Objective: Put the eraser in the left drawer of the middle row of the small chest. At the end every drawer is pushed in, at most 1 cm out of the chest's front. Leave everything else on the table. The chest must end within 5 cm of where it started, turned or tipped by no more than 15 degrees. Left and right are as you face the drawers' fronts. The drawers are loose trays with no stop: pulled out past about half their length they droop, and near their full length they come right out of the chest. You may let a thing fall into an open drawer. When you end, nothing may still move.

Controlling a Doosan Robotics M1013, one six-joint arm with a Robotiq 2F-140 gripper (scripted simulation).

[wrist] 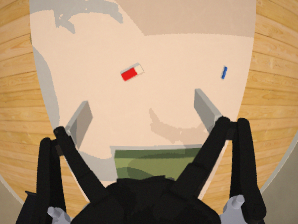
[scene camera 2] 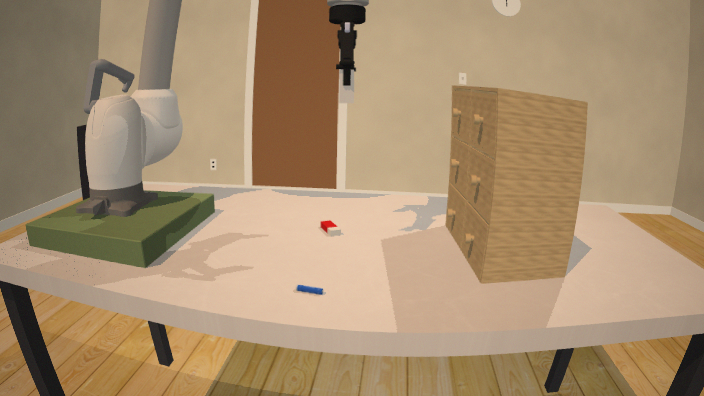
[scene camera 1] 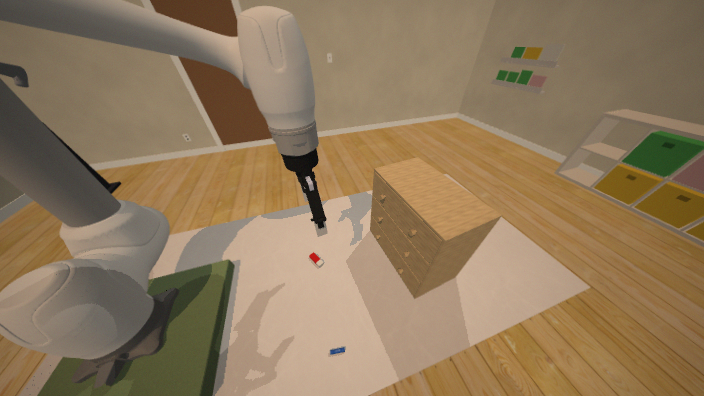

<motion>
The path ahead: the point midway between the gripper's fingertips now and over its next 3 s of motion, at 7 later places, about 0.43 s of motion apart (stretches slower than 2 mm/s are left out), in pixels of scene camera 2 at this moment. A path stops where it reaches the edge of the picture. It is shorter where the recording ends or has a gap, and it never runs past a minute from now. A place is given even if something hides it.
The gripper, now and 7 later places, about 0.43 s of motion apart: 346, 101; 350, 105; 359, 112; 371, 122; 379, 129; 382, 130; 384, 132; 385, 133
</motion>
